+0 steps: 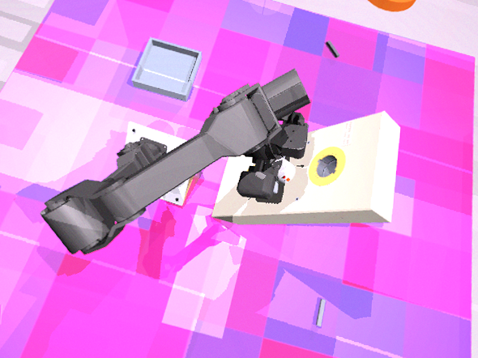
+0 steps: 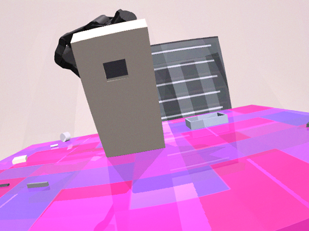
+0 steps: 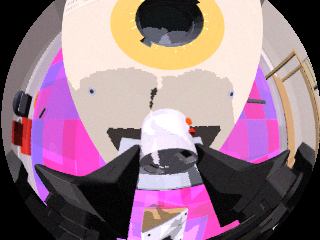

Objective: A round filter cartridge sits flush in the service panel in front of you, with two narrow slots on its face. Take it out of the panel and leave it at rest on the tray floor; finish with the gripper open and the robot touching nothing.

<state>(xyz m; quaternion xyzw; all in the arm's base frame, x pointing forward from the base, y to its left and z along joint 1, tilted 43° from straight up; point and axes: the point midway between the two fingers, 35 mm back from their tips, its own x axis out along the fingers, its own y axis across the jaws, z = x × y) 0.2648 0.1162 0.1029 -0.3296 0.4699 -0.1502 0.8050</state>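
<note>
Now: gripper tip 4 cm short of the service panel, 2 cm above it and 1 cm to the right of it. The rest, counted from my gripper tip: round filter cartridge: right at my gripper tip; then tray: 36 cm behind, 26 cm to the left, 20 cm below.
</note>
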